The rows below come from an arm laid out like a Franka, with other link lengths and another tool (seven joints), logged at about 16 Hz.
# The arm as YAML. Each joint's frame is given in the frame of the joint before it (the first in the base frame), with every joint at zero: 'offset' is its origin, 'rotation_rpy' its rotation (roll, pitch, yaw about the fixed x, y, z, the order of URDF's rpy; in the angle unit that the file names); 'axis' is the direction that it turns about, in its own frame. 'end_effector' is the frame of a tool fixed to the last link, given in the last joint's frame.
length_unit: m
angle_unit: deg
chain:
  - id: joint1
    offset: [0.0, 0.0, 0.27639]
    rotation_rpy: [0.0, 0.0, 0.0]
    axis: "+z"
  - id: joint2
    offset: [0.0, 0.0, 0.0]
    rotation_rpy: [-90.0, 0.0, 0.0]
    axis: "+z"
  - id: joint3
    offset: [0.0, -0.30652, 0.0]
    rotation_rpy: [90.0, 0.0, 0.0]
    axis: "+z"
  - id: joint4
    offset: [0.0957, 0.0, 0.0]
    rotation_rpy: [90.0, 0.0, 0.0]
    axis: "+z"
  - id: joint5
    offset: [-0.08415, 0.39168, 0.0]
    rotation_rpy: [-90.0, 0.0, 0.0]
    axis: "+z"
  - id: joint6
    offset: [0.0, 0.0, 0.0]
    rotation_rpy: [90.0, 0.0, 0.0]
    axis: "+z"
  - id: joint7
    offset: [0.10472, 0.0, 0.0]
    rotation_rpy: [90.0, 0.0, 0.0]
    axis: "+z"
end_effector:
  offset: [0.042, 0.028, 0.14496]
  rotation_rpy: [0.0, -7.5, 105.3]
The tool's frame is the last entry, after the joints.
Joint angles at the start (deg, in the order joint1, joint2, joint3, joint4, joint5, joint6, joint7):
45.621, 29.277, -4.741, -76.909, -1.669, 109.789, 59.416
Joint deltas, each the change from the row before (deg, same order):
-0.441, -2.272, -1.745, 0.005, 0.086, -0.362, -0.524
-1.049, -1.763, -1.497, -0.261, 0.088, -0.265, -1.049
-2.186, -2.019, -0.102, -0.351, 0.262, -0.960, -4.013
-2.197, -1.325, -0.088, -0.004, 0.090, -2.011, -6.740
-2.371, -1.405, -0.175, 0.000, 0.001, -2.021, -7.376
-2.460, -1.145, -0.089, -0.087, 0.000, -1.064, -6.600
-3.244, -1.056, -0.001, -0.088, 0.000, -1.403, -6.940
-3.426, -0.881, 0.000, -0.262, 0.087, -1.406, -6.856
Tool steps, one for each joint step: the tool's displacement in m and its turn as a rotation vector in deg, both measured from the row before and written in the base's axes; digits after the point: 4 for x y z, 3 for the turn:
0.0122, -0.0222, 0.0301, 0.813, -1.858, -1.507
0.0143, -0.0271, 0.0211, 0.370, -1.259, -1.410
0.0128, -0.0272, 0.0205, 0.189, -0.338, 1.539
0.0129, -0.0262, 0.0129, -1.184, 0.640, 4.223
0.0128, -0.0290, 0.0138, -1.214, 0.598, 4.629
0.0127, -0.0283, 0.0115, -0.753, 0.122, 3.922
0.0138, -0.0369, 0.0093, -0.925, 0.561, 3.542
0.0119, -0.0391, 0.0051, -0.876, 0.970, 3.275

